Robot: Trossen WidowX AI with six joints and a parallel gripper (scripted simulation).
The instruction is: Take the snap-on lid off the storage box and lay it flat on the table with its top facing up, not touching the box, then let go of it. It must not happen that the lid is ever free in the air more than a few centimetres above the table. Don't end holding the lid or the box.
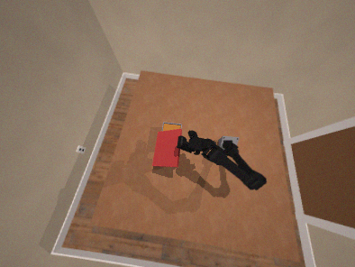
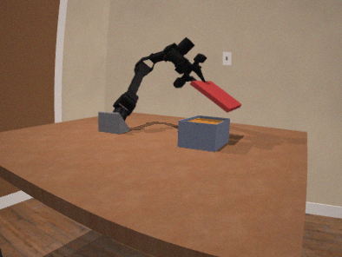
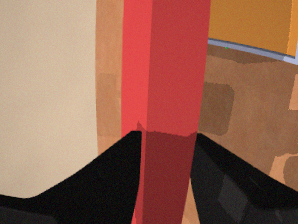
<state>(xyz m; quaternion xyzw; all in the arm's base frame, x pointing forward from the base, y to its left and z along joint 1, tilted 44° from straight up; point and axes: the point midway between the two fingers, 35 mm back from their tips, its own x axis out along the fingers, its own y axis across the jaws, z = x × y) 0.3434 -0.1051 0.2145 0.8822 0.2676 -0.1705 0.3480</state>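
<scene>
Now: hand 10 cm short of the red lid, 1 cm to the left of it and 6 cm above it. The rest, counted from my hand: blue-grey storage box (7 cm ahead, 13 cm to the right, 20 cm below).
</scene>
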